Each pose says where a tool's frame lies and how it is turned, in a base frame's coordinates. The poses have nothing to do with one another.
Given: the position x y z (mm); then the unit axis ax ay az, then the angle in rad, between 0 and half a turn.
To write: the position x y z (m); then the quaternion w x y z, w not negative. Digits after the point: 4 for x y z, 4 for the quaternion.
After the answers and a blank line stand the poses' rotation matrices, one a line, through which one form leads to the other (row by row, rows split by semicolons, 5 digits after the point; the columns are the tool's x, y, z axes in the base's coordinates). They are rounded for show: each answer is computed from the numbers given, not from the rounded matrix.
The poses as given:
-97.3 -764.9 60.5 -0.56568 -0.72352 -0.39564 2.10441
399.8 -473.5 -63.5 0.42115 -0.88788 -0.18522 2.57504
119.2 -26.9 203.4 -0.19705 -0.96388 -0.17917 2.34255
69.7 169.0 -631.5 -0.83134 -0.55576 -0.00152 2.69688
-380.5 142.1 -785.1 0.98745 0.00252 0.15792 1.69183
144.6 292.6 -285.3 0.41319 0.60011 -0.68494 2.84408
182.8 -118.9 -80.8 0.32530 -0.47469 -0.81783 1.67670
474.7 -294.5 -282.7 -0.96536 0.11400 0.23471 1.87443
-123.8 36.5 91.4 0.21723 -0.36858 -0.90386 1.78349
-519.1 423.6 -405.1 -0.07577 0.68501 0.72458 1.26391
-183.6 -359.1 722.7 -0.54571 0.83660 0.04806 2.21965
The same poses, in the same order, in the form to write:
-0.0973 -0.7649 0.0605 0.4957 -0.4913 -0.6284 -0.3436
0.3998 -0.4735 -0.0635 0.2795 0.4044 -0.8525 -0.1778
0.1192 -0.0269 0.2034 0.3890 -0.1815 -0.8880 -0.1651
0.0697 0.1690 -0.6315 0.2205 -0.8109 -0.5421 -0.0015
-0.3805 0.1421 -0.7851 0.6630 0.7392 0.0019 0.1182
0.1446 0.2926 -0.2853 0.1482 0.4086 0.5935 -0.6774
0.1828 -0.1189 -0.0808 0.6687 0.2419 -0.3530 -0.6081
0.4747 -0.2945 -0.2827 0.5920 -0.7780 0.0919 0.1892
-0.1238 0.0365 0.0914 0.6281 0.1690 -0.2868 -0.7034
-0.5191 0.4236 -0.4051 0.8069 -0.0448 0.4047 0.4280
-0.1836 -0.3591 0.7227 0.4448 -0.4887 0.7493 0.0430

-0.02589 0.95809 -0.28529; 0.27682 0.28110 0.91889; 0.96057 -0.05518 -0.27250
-0.51674 -0.59002 -0.62037; -0.78885 0.60973 0.07717; 0.33273 0.52925 -0.78050
-0.63149 0.45080 -0.63088; 0.19398 0.87960 0.43436; 0.75073 0.15191 -0.64290
0.41230 0.87977 -0.23668; 0.87846 -0.31504 0.35925; 0.24149 -0.35603 -0.90273
0.97204 -0.15398 0.17727; 0.15955 -0.12073 -0.97978; 0.17226 0.98067 -0.09279
-0.62212 0.68581 -0.37767; 0.28424 -0.25163 -0.92514; -0.72951 -0.68290 -0.03839
0.01130 0.64251 -0.76619; -0.98399 0.14344 0.10578; 0.17787 0.75273 0.63384
0.91156 -0.36693 -0.18554; 0.08102 -0.28211 0.95596; -0.40311 -0.88644 -0.22743
-0.15394 0.78652 -0.59807; -0.98046 -0.04657 0.19113; 0.12248 0.61580 0.77832
0.30610 -0.72695 0.61469; 0.65450 0.62958 0.41863; -0.69132 0.27417 0.66851
-0.12653 -0.77070 0.62451; -0.69412 0.51855 0.49931; -0.70866 -0.37030 -0.60057

